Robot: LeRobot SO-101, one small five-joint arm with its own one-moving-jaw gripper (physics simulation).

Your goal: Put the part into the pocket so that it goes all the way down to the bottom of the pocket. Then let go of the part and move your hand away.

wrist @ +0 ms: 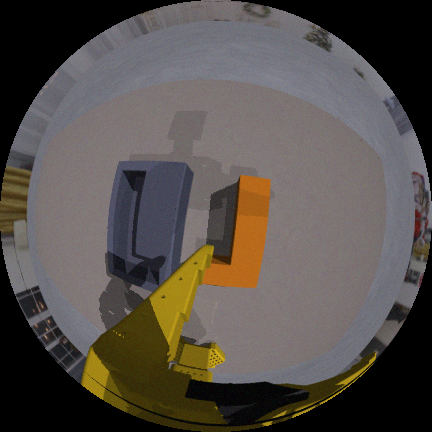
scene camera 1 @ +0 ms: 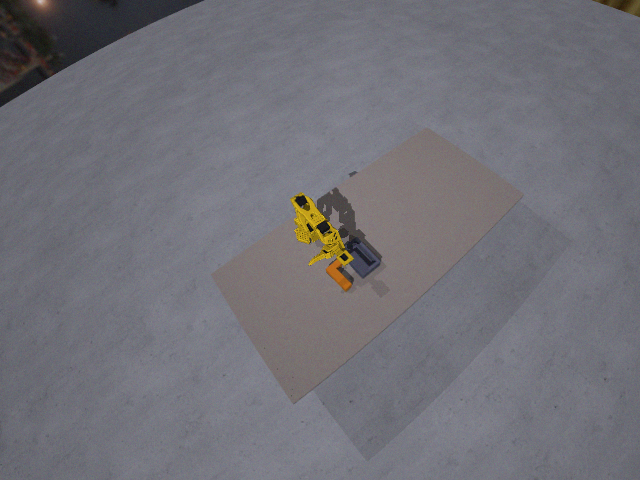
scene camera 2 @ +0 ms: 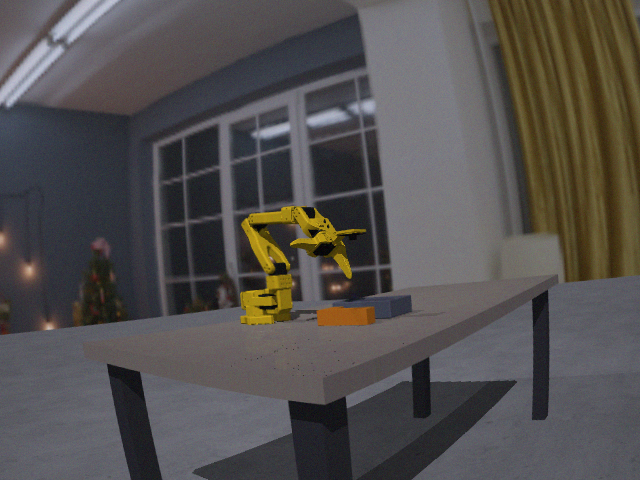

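Pixels of known places: hand at its tool point: (wrist: 212, 254) (scene camera 2: 349, 276); arm's base at its link origin: (wrist: 195, 346) (scene camera 1: 311, 235) (scene camera 2: 273, 321).
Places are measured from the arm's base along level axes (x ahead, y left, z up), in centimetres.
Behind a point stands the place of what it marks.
The orange L-shaped part (scene camera 1: 339, 278) {x 23.1, y -3.7, z 3.0 cm} (scene camera 2: 345, 316) {x 23.2, y -4.9, z 1.7 cm} (wrist: 250, 230) {x 22.6, y -3.4, z 3.0 cm} lies flat on the table beside the blue-grey block (scene camera 1: 364, 268) {x 26.2, y 5.7, z 3.6 cm} (scene camera 2: 393, 306) {x 28.0, y 4.8, z 2.2 cm} (wrist: 162, 210) {x 23.1, y 4.9, z 3.6 cm}. In the wrist view the part is right of the block, with its short leg pointing left toward it. The L-shaped pocket (wrist: 128, 220) {x 20.9, y 11.2, z 0.5 cm} in the block holds no part; shadow covers its lower end. My gripper (scene camera 1: 324, 260) (scene camera 2: 320, 259) is fully open and empty, well above the table. In the wrist view its fixed jaw overlaps the end of the part's short leg; the moving jaw is swung far out at the lower right.
The table (scene camera 1: 413, 206) {x 17.5, y 42.5, z 0.0 cm} (scene camera 2: 206, 356) {x 22.5, y -38.5, z 0.0 cm} (wrist: 320, 175) {x 31.3, y -13.7, z 0.0 cm} carries the part, the block and the arm's base (scene camera 2: 266, 305) {x 0.2, y -1.8, z 3.9 cm}. The block stands close beside the part, with a narrow strip of table between them. Arm shadows fall across the block and the table.
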